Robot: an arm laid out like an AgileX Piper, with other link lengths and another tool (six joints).
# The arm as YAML. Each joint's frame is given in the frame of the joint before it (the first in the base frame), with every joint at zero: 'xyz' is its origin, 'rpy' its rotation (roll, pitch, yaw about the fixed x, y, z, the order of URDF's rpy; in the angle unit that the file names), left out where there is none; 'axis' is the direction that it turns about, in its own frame. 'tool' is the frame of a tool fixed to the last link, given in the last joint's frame.
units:
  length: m
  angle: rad
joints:
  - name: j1
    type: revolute
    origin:
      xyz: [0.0, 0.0, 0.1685]
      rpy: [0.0, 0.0, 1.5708]
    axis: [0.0, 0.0, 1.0]
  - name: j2
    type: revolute
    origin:
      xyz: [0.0, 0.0, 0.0]
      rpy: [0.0, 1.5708, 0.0]
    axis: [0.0, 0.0, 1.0]
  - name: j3
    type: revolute
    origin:
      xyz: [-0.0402, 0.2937, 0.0]
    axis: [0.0, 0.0, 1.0]
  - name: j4
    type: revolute
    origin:
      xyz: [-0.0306, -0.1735, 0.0]
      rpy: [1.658, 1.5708, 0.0]
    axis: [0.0, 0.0, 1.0]
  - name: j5
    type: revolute
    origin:
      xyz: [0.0, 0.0, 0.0]
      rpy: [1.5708, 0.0, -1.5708]
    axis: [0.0, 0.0, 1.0]
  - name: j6
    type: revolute
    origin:
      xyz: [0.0, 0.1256, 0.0]
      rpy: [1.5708, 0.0, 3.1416]
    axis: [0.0, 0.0, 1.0]
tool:
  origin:
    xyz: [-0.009, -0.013, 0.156]
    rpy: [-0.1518, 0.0, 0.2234]
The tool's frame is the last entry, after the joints.
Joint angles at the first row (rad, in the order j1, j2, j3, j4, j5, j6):
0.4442 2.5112 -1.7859 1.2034 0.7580 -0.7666
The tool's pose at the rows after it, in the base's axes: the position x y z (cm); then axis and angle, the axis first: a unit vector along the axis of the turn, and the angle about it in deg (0 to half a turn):
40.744, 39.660, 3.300, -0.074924, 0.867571, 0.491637, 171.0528
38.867, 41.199, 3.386, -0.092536, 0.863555, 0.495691, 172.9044
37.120, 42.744, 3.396, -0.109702, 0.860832, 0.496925, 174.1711
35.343, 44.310, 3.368, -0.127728, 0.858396, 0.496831, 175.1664
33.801, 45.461, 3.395, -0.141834, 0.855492, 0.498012, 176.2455
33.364, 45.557, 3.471, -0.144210, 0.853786, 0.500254, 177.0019
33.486, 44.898, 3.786, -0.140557, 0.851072, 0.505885, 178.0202
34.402, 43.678, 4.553, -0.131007, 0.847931, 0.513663, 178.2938
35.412, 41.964, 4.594, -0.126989, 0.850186, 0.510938, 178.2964
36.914, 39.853, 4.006, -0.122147, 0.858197, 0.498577, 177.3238
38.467, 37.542, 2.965, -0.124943, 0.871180, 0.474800, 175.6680
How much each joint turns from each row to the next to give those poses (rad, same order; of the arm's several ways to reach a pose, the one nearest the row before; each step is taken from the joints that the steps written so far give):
0.0218 0.0062 -0.0067 0.0011 0.0105 0.0034
0.0350 0.0000 0.0000 0.0000 0.0175 0.0009
0.0403 0.0000 0.0000 0.0000 0.0021 0.0011
0.0441 0.0000 0.0000 0.0000 -0.0054 0.0000
0.0326 0.0000 0.0000 0.0009 0.0031 0.0000
0.0010 0.0000 0.0000 -0.0001 0.0144 0.0008
-0.0246 -0.0022 -0.0001 -0.0009 0.0369 0.0000
-0.0429 -0.0098 0.0001 0.0000 0.0401 0.0000
-0.0447 -0.0046 0.0000 -0.0251 0.0300 0.0000
-0.0449 0.0000 -0.0001 -0.0389 0.0039 0.0000
-0.0366 0.0000 0.0001 -0.0616 -0.0180 0.0000

